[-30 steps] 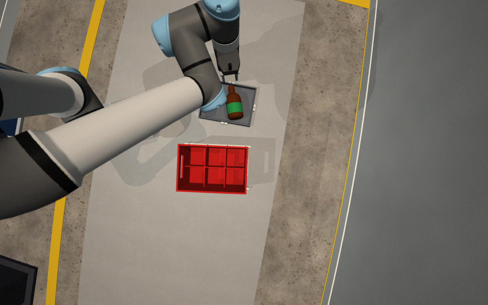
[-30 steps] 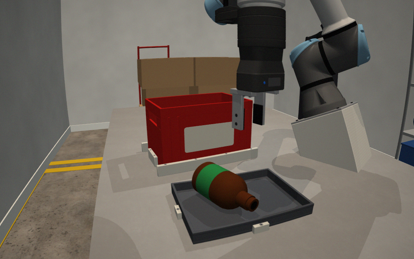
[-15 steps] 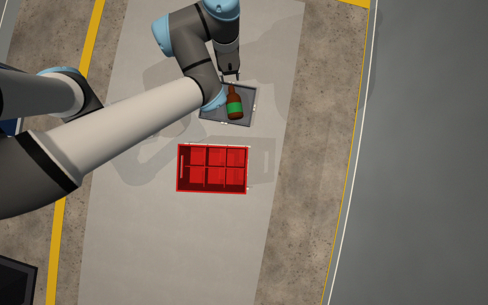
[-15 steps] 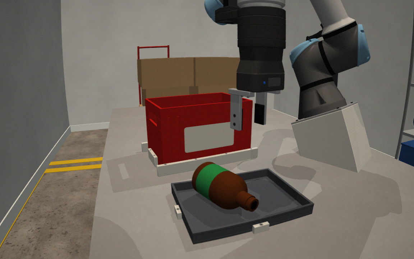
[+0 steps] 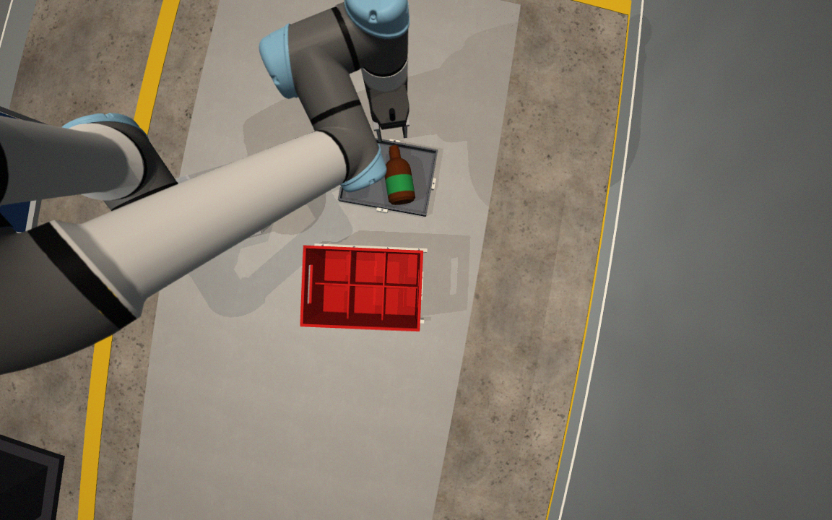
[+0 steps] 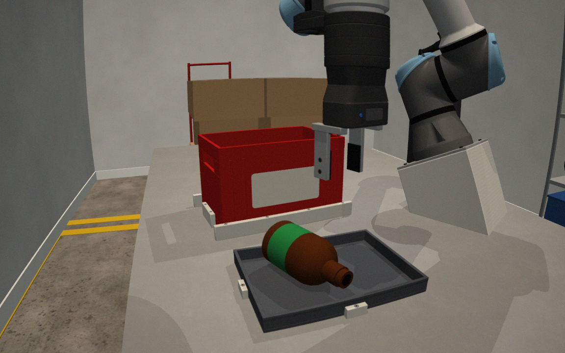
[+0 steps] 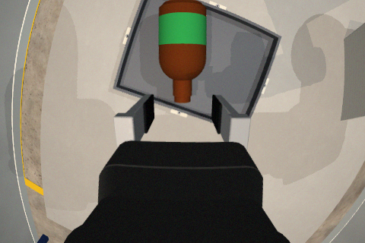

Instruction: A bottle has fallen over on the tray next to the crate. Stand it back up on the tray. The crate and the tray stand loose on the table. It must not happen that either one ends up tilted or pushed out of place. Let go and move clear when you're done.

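My gripper is now 2 cm short of the bottle, 4 cm to the left of it and 16 cm above it. Also, from my hand: red crate 2 cm ahead, 36 cm to the right, 12 cm below; dark grey tray 1 cm behind, 5 cm to the right, 19 cm below.
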